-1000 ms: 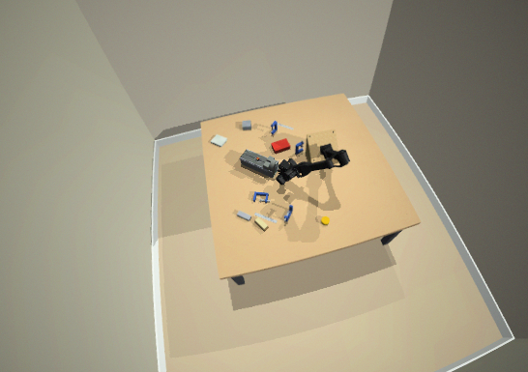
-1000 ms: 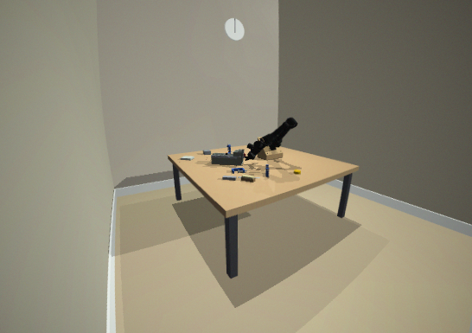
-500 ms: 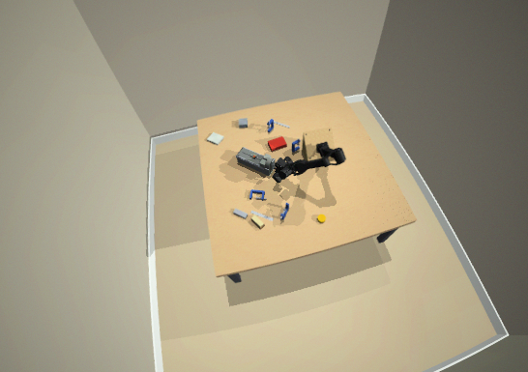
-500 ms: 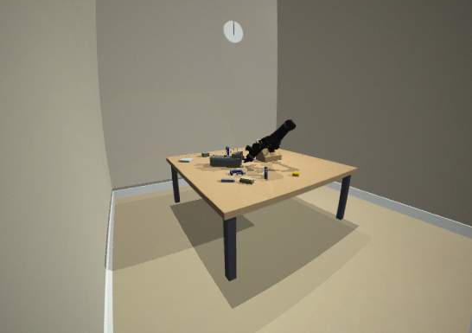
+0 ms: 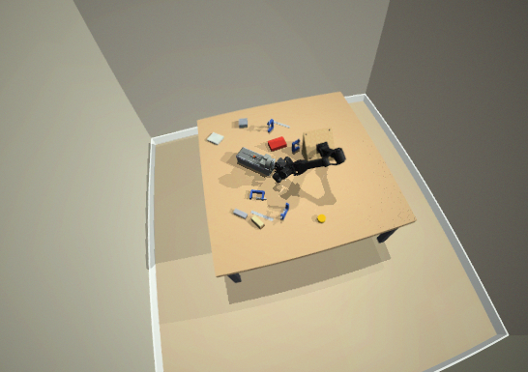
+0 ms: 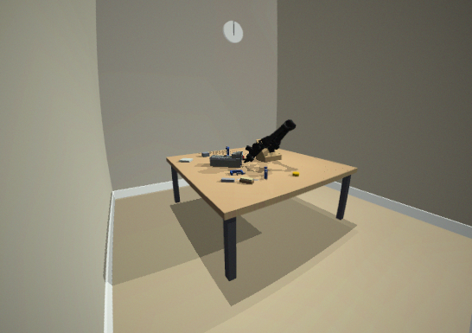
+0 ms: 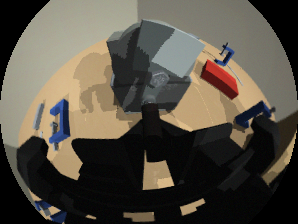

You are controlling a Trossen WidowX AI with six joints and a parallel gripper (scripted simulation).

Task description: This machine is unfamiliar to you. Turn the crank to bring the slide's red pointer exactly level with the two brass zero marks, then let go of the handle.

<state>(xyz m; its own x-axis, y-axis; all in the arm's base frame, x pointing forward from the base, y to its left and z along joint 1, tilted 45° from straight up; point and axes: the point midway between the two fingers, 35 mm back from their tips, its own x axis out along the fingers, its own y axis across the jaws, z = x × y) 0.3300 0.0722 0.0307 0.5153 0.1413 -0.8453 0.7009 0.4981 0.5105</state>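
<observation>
The dark crank handle is 3 cm above my gripper tip, 1 cm to the left of it and 1 cm behind it. The rest, counted from my gripper tip: red pointer: 12 cm to the right, 11 cm ahead, 5 cm above; tan block: 32 cm to the left, 20 cm ahead, 2 cm below; yellow disc: 40 cm to the left, 19 cm behind, 3 cm below.
</observation>
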